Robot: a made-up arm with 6 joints.
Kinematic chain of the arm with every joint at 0, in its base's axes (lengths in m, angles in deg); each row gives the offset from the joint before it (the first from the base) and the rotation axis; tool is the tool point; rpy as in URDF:
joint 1: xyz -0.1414 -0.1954 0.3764 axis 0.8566 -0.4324 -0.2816
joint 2: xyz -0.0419 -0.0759 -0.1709 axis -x
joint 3: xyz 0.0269 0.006 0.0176 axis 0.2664 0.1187 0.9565
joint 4: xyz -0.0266 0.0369 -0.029 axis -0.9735 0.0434 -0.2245
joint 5: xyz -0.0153 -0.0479 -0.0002 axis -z
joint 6: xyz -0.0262 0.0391 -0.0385 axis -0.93 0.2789 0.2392
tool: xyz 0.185 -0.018 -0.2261 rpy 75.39 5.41 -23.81
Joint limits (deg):
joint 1: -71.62..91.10
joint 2: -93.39..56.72
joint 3: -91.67..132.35
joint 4: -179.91..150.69
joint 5: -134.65..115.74
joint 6: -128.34..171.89
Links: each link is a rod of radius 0.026 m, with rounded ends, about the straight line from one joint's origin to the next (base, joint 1, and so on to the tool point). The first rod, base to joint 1, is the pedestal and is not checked.
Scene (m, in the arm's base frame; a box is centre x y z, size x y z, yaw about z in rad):
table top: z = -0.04
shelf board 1: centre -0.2 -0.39 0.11 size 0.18 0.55 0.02 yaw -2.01
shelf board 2: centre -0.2 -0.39 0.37 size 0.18 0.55 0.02 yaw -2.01
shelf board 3: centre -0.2 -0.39 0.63 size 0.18 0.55 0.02 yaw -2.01
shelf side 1: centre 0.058 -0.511 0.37 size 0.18 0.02 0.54 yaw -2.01
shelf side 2: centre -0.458 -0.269 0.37 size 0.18 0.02 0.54 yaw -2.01
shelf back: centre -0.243 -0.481 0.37 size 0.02 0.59 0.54 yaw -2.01
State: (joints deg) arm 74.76 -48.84 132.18 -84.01 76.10 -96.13
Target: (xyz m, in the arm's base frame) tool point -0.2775 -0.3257 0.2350
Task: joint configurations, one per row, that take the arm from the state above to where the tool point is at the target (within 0.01 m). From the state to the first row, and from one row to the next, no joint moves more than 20 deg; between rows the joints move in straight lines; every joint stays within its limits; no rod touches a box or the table.
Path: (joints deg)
1: 72.58 -36.25 129.13 -66.67 76.21 -92.77
2: 70.41 -23.65 126.07 -49.32 76.32 -89.41
3: 68.23 -11.06 123.02 -31.98 76.43 -86.04
4: 66.06 1.53 119.97 -14.63 76.53 -82.68
5: 63.88 14.12 116.92 2.71 76.64 -79.32
6: 61.70 26.72 113.86 20.06 76.75 -75.96
7: 59.53 39.31 110.81 37.40 76.86 -72.60
8: 59.30 37.05 93.53 36.09 83.34 -81.89
9: 59.08 34.78 76.25 34.78 89.82 -91.18
10: 58.85 32.52 58.97 33.47 96.30 -100.47
11: 58.62 30.26 41.69 32.16 102.78 -109.76
12: 58.40 27.99 24.41 30.85 109.26 -119.05
13: 58.17 25.73 7.13 29.54 115.74 -128.34

